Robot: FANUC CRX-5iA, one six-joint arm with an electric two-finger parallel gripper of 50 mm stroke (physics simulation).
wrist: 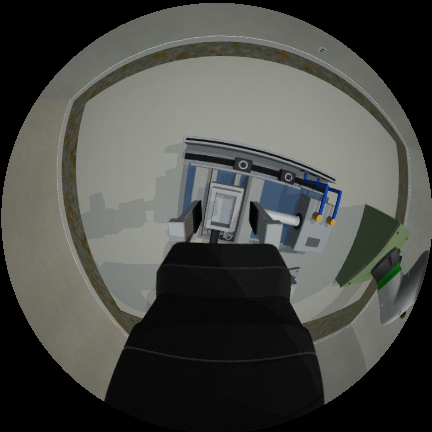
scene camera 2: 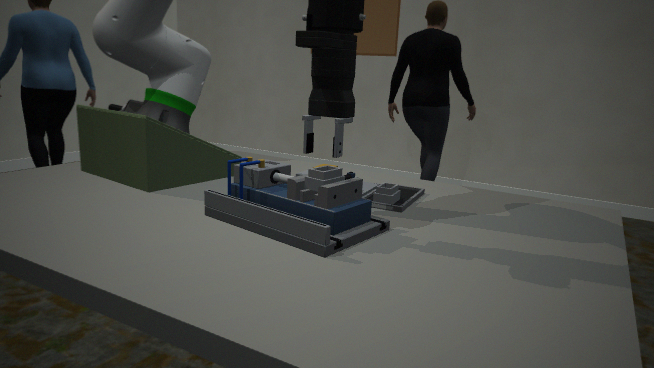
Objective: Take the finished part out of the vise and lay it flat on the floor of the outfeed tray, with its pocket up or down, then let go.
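Observation:
The finished part, a grey stepped block, sits in the vise between its jaws. Its pocket faces up and its upper portion stands above the jaws. My gripper is open and empty, pointing down above the part. In the wrist view the fingers are left and right of the part; in the scene view the tips are clearly higher than its top. A shallow grey tray lies behind the vise to the right. The frames do not show a label marking it as outfeed.
Another grey stepped block stands in that tray. Blue hoses rise at the vise's actuator end, and a grey rail runs along its base. The green robot pedestal stands beyond the actuator. Two people are in the background.

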